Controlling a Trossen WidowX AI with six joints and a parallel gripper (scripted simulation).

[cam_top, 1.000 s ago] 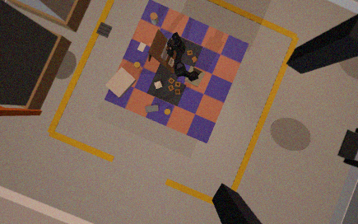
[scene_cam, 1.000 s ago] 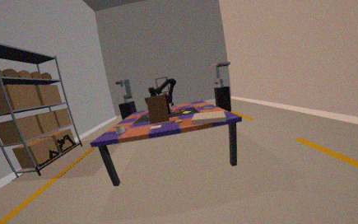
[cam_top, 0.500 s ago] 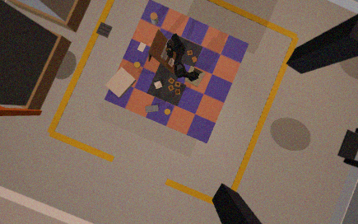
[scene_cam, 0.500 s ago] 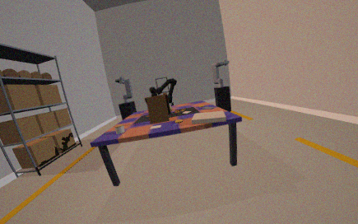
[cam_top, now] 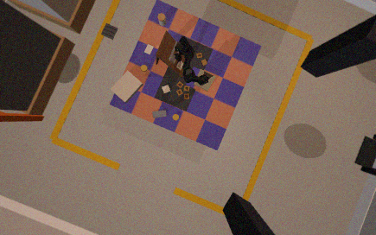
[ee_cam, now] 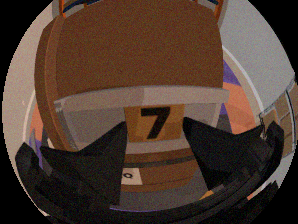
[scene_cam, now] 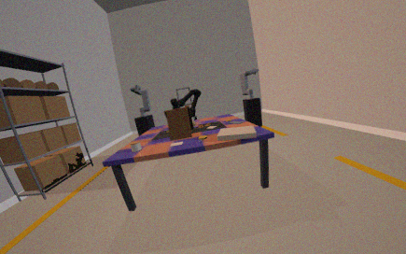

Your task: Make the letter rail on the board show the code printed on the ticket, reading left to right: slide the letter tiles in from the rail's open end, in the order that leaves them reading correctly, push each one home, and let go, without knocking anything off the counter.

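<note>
Now: gripper tip 80 mm past the white ticket, 50 mm to the right of it and 80 mm above it. From my gripper tip the other things lie so: brown letter tile: right at my gripper tip; then dark mat: 180 mm behind, 70 mm to the left, 150 mm below; then beige slab: 290 mm ahead, 550 mm to the left, 140 mm below.
</note>
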